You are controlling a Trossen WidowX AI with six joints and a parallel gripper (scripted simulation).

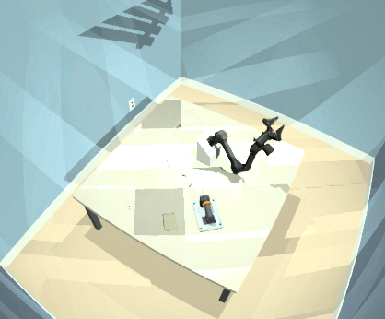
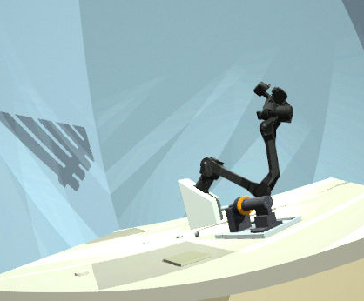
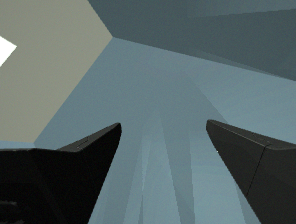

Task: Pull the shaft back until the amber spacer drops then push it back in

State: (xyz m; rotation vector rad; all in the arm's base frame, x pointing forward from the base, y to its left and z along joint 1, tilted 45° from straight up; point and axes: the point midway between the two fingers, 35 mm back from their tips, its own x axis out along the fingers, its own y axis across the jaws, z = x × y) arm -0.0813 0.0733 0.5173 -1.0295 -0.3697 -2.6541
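Now: gripper tip 520 mm short of the grey shaft, 400 mm above it and 220 mm to the left of it. The rest, counted from my gripper tip: flat pale patch 750 mm ahead, 480 mm below, 340 mm to the right; amber spacer 540 mm ahead, 400 mm below, 200 mm to the right.
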